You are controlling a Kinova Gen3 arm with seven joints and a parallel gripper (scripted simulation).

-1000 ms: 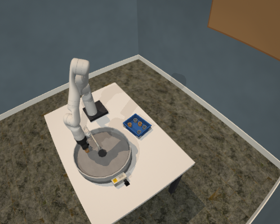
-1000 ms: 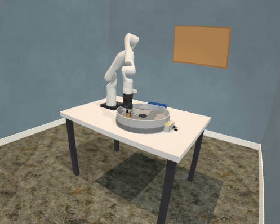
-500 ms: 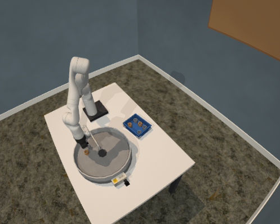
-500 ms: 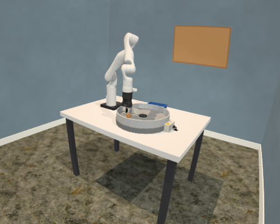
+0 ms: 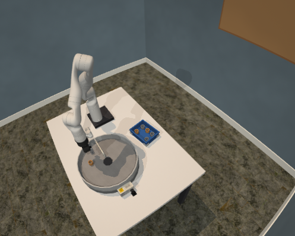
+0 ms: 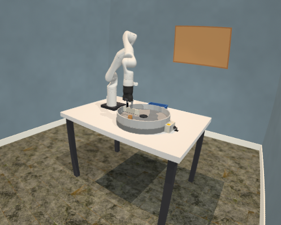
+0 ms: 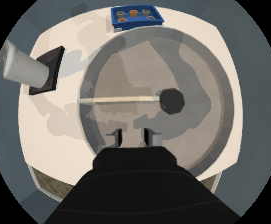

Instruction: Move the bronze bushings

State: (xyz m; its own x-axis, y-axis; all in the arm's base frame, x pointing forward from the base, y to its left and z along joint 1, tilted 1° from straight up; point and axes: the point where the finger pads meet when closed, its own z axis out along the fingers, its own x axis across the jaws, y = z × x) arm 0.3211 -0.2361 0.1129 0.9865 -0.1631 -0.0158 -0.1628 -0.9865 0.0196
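My gripper is now 80 mm short of the blue crate, 420 mm to the right of it and 110 mm above it. From my hand the other things lie so: grey turntable disc (100 mm ahead, 50 mm to the left, 90 mm below).
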